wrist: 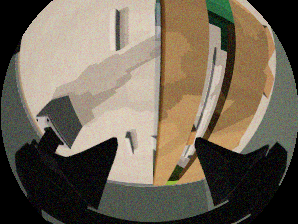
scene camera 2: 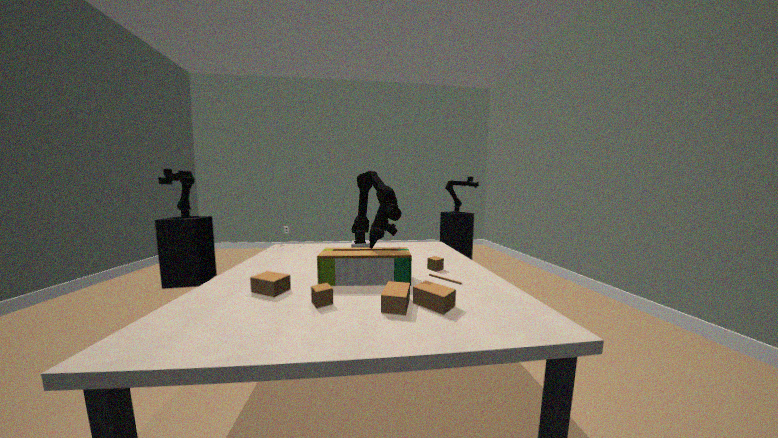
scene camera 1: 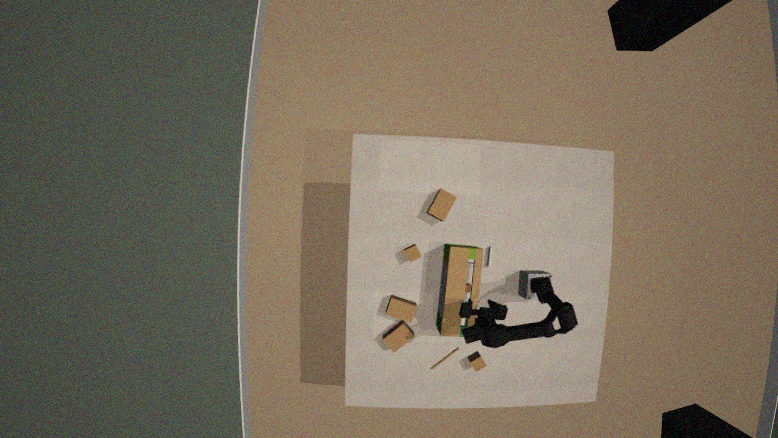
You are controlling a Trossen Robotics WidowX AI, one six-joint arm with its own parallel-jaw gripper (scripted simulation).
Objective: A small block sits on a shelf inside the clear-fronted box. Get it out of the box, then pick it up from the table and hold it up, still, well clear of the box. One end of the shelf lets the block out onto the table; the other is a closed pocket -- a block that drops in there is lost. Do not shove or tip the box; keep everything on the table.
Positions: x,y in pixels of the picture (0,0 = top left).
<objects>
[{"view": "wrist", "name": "my gripper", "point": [157,142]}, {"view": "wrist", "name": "box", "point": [210,71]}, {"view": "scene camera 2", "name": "box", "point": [336,266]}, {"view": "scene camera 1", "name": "box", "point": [461,265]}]
</objects>
